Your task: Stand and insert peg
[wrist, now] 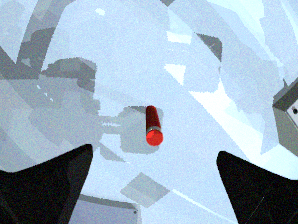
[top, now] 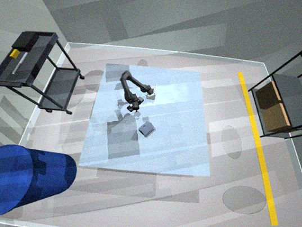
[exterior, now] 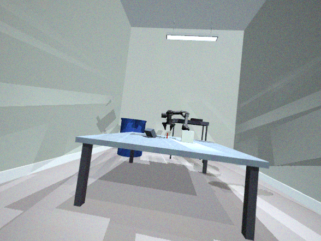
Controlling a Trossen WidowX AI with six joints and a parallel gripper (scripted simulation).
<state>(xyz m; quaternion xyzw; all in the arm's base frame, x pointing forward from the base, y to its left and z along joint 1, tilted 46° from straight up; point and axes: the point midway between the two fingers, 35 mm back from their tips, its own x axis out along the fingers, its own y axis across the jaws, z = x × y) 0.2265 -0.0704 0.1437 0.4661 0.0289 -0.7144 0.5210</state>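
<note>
My gripper tip is 50 mm above the peg. Also, from my gripper tip: sloped panel (200 mm ahead, 120 mm to the left, 60 mm below).
</note>
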